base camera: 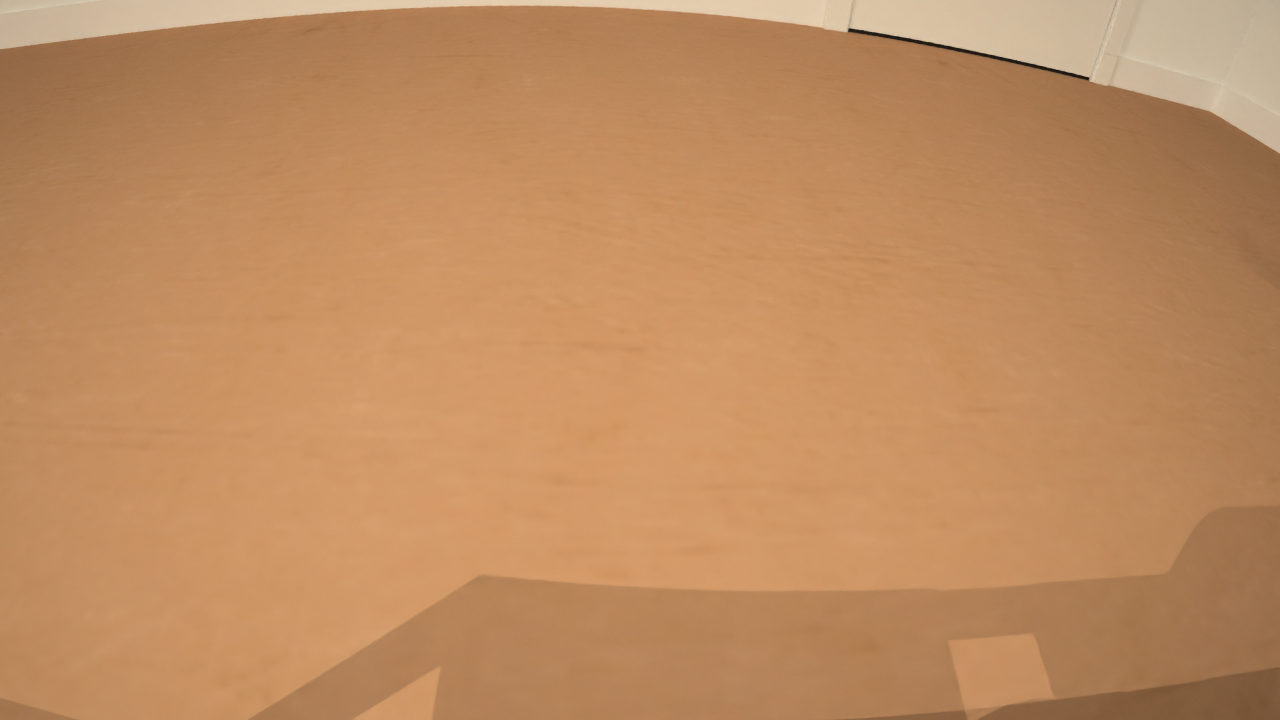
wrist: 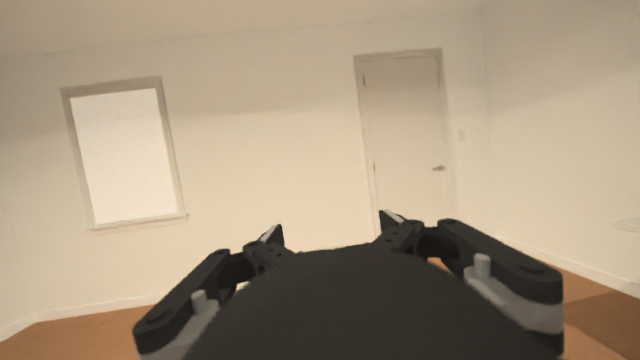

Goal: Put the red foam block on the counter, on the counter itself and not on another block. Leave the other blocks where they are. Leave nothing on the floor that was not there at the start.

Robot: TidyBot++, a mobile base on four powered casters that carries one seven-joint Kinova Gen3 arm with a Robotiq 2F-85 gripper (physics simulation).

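Places are measured from the arm's base along level axes (x ahead, y left, z up), in millimetres.
Pixels of known places: gripper, between the fingertips: point(wrist: 331, 228).
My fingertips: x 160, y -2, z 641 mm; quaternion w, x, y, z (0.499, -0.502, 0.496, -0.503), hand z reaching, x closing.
Behind a point stands the place of what it marks.
My gripper point(wrist: 331, 228) @(y -2, x 160, z 641 mm) is open and empty in the wrist view, its two fingertips wide apart and pointing toward the far wall and the door. The red foam block, the counter and the other blocks do not show in the base camera view or in the wrist view.
A wooden floor point(base camera: 626, 313) @(y -3, x 584, z -397 mm) point(wrist: 95, 327) @(y 2116, x 1360, z -396 mm) stretches to the white walls. A closed door point(base camera: 984, 31) @(y -872, x 1838, z -329 mm) point(wrist: 405, 130) @(y -865, x 1837, z 946 mm) stands in the far wall, with a window point(wrist: 125, 155) @(y 1785, x 1602, z 1049 mm) to its left. A pale object point(wrist: 627, 224) @(y -1885, x 1124, z 102 mm) shows at the right edge of the wrist view. The robot's shadow point(base camera: 716, 644) @(y -61, x 293, z -397 mm) falls on the near floor.
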